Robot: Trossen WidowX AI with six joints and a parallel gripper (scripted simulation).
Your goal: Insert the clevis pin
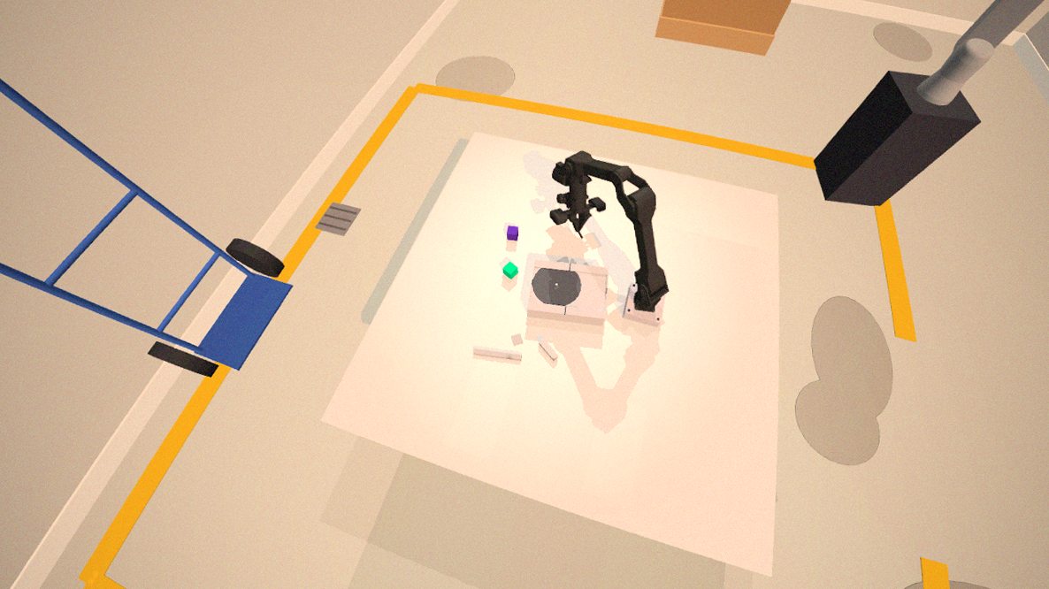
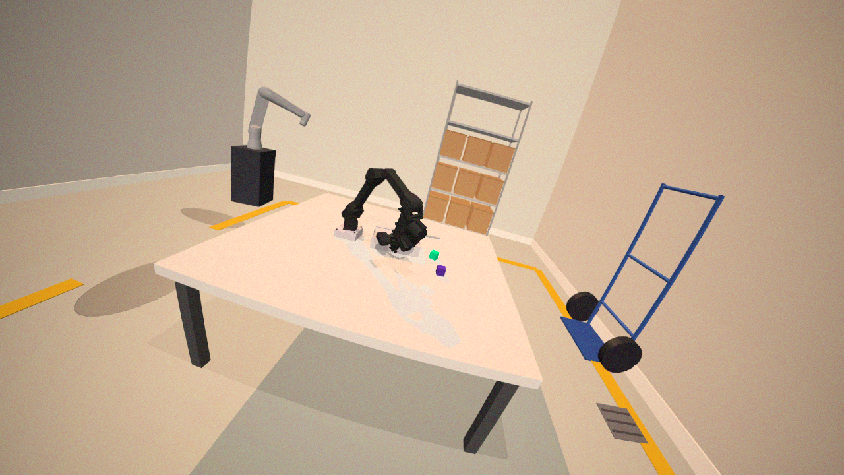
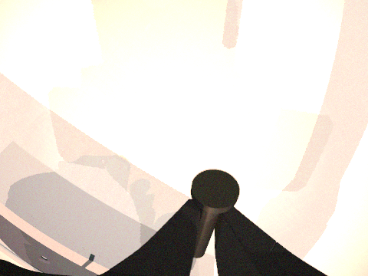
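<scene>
The aluminium disc is 210 mm to the left of my gripper tip, 50 mm ahead of it and 10 mm below it. From my gripper tip the other things lie so: pale rimmed tray 220 mm to the left, 30 mm below, 10 mm ahead; purple cube 230 mm ahead, 50 mm below; clevis pin 10 mm to the left.
</scene>
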